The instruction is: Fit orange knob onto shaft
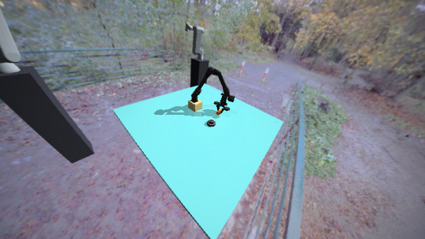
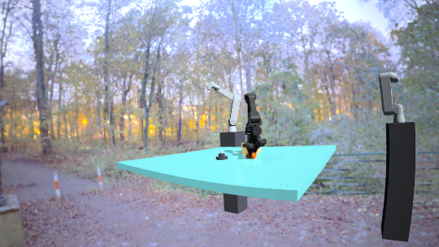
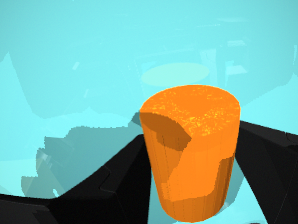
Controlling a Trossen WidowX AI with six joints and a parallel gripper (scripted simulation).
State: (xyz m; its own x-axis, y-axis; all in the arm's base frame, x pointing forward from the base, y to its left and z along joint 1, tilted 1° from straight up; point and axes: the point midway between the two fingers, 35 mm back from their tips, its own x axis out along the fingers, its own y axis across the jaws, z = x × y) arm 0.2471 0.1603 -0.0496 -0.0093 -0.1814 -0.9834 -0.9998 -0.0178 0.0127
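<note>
Now: gripper tip 200 mm to the left of the pedestal, 70 mm short of it and 20 mm below it. From my gripper tip the other things lie so: orange knob: 10 mm to the left, 10 mm above.
</note>
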